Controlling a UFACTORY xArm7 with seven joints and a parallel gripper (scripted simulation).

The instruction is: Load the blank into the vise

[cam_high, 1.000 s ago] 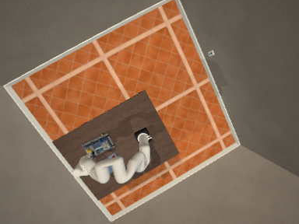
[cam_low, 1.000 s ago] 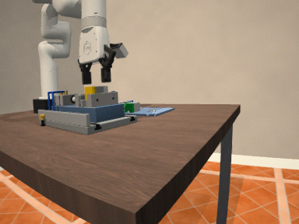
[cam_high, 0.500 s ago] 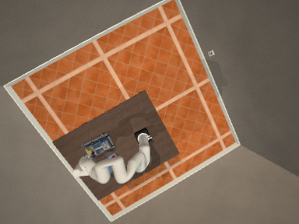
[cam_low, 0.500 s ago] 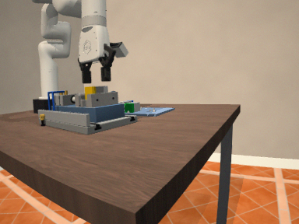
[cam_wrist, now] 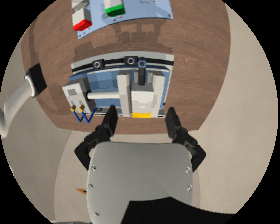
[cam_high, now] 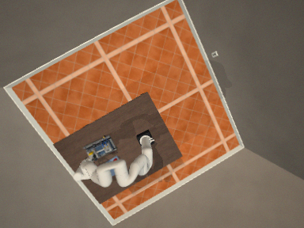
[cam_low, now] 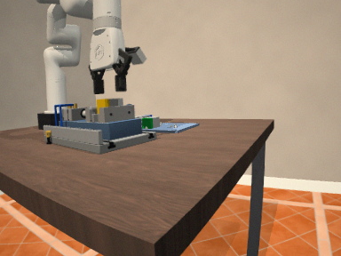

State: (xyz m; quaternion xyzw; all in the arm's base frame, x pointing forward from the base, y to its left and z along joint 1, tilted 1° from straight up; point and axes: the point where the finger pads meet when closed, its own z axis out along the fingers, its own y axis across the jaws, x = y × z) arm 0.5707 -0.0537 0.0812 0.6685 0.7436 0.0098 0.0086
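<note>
Now: the yellow-ended blank 4 cm below my hand. Also, from my hand: grey jaw block (3 cm ahead, 6 cm below); then green-ended blank (9 cm behind, 22 cm to the left, 12 cm below); then milling vise (7 cm behind, 1 cm to the right, 10 cm below).
</note>
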